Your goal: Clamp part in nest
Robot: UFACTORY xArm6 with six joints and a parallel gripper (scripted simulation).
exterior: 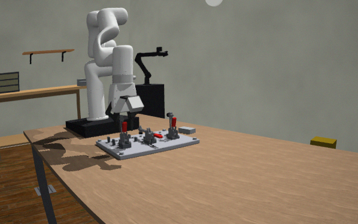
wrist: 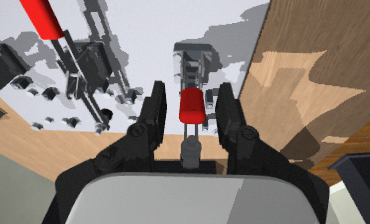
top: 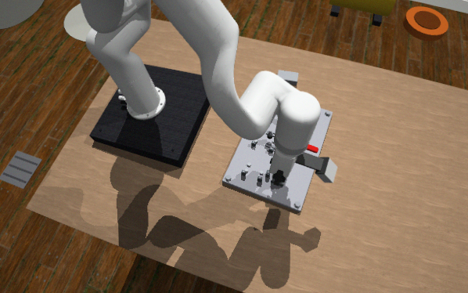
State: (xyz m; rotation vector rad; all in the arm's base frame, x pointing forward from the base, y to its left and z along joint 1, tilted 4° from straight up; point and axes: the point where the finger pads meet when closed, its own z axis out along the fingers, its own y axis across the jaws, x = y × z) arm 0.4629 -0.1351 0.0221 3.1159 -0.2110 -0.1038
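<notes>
Right now my hand is 10 mm past the clamp and 30 mm above it. The rest, counted from my hand: fixture plate: 20 mm behind, 110 mm to the left, 90 mm below; then grey block: 50 mm behind, 380 mm to the left, 80 mm below.
</notes>
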